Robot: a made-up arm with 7 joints.
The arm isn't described. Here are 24 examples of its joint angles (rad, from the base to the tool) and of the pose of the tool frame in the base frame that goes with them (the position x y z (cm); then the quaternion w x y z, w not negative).
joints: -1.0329 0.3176 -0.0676 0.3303 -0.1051 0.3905 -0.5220
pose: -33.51 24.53 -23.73 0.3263 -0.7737 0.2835 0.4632
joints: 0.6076 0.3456 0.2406 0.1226 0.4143 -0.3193 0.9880
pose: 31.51 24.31 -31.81 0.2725 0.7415 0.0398 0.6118
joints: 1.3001 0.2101 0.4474 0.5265 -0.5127 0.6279 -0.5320
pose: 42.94 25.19 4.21 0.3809 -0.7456 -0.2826 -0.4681
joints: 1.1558 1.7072 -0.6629 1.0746 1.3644 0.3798 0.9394
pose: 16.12 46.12 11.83 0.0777 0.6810 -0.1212 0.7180
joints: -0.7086 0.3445 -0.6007 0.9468 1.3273 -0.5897 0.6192
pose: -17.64 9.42 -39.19 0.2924 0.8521 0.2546 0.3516
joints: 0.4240 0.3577 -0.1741 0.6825 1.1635 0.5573 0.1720
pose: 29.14 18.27 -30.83 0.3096 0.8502 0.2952 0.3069
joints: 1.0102 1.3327 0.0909 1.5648 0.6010 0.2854 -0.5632
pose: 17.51 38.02 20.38 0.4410 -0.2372 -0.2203 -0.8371
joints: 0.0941 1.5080 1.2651 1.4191 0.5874 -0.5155 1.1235
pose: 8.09 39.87 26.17 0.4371 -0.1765 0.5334 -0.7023
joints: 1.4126 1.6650 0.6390 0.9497 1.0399 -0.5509 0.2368
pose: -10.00 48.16 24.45 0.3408 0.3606 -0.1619 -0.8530
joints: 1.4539 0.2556 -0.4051 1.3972 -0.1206 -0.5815 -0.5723
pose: 36.53 9.20 24.88 0.0811 0.1535 -0.0282 -0.9844
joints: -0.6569 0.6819 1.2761 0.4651 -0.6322 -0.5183 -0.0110
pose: -14.57 48.75 -18.67 0.5450 -0.8180 0.0640 -0.1725
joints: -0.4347 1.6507 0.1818 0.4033 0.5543 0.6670 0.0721
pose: 7.81 52.28 5.22 0.6035 -0.7793 -0.1688 -0.0017
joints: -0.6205 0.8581 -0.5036 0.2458 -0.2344 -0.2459 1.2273
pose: -15.87 41.80 -26.98 0.3304 0.7783 -0.2933 -0.4461
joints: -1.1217 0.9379 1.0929 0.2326 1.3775 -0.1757 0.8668
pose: -20.79 49.31 -12.29 0.3140 -0.7030 -0.3549 -0.5303
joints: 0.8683 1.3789 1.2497 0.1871 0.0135 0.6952 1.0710
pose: 6.65 52.52 3.37 0.1866 0.5241 0.3365 0.7597
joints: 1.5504 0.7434 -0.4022 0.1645 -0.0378 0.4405 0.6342
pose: 37.30 38.62 8.20 0.1182 -0.8563 -0.0018 -0.5028
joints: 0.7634 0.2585 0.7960 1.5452 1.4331 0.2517 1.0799
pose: 32.34 27.83 0.23 0.4355 -0.0947 -0.0721 0.8923
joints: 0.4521 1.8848 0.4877 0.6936 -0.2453 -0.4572 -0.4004
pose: 3.38 45.31 31.29 0.8660 -0.1122 0.0990 -0.4772
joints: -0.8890 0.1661 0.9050 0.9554 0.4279 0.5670 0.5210
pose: -23.29 27.22 -28.29 0.0214 -0.8741 -0.4840 -0.0353
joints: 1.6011 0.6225 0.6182 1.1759 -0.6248 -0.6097 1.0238
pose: 21.85 39.58 26.11 0.5247 -0.2125 0.2724 -0.7781
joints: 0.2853 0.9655 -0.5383 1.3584 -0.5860 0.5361 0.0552
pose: 26.47 27.87 -13.94 0.5382 -0.6322 0.4845 -0.2755
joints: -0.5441 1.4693 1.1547 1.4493 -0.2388 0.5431 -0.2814
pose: 14.10 39.09 16.00 0.8273 -0.3801 0.0381 -0.4119
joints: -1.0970 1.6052 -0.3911 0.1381 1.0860 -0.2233 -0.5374
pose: -1.26 55.74 4.33 0.8032 -0.5455 0.2376 -0.0277
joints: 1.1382 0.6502 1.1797 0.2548 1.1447 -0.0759 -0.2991
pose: 37.09 39.61 -6.78 0.2919 0.1164 0.8469 0.4289
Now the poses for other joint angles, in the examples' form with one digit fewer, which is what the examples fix.
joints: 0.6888 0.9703 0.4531 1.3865 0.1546 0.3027 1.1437
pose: 24.3 39.2 8.2 0.100 -0.618 0.314 -0.714
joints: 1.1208 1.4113 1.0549 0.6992 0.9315 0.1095 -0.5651
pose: 2.6 53.4 12.7 0.052 0.061 -0.728 -0.681
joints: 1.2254 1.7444 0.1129 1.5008 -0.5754 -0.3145 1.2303
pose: 2.9 34.8 30.4 0.721 -0.515 0.422 -0.192
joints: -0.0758 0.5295 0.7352 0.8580 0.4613 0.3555 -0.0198
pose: 9.5 38.4 -28.4 0.203 -0.806 -0.421 -0.363
